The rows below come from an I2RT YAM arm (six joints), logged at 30 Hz.
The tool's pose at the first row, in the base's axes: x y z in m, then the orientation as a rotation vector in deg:
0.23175 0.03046 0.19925 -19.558 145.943 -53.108
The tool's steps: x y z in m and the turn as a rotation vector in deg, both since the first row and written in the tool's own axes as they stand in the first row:
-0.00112 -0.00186 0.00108 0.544 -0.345 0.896
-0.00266 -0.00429 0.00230 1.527 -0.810 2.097
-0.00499 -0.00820 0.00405 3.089 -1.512 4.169
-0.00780 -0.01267 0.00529 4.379 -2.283 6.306
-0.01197 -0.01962 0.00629 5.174 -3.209 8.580
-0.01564 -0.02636 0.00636 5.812 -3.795 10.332
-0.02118 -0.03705 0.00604 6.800 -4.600 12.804
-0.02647 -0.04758 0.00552 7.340 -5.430 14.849
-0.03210 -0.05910 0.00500 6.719 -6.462 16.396
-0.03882 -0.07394 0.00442 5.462 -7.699 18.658
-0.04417 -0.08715 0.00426 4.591 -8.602 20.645
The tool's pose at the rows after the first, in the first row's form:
0.23340 0.02887 0.20004 -18.363 145.279 -53.316
0.23553 0.02692 0.20123 -16.698 144.235 -53.898
0.23873 0.02385 0.20326 -13.852 142.563 -54.747
0.24218 0.02082 0.20614 -11.062 140.936 -55.179
0.24695 0.01655 0.21122 -8.339 139.405 -54.880
0.25083 0.01277 0.21665 -6.205 138.298 -54.718
0.25655 0.00693 0.22550 -3.195 136.666 -54.583
0.26193 0.00122 0.23431 -0.883 135.304 -54.068
0.26771 -0.00510 0.24386 0.389 134.503 -52.329
0.27472 -0.01349 0.25595 2.251 133.717 -49.507
0.28056 -0.02139 0.26628 4.011 133.008 -47.379

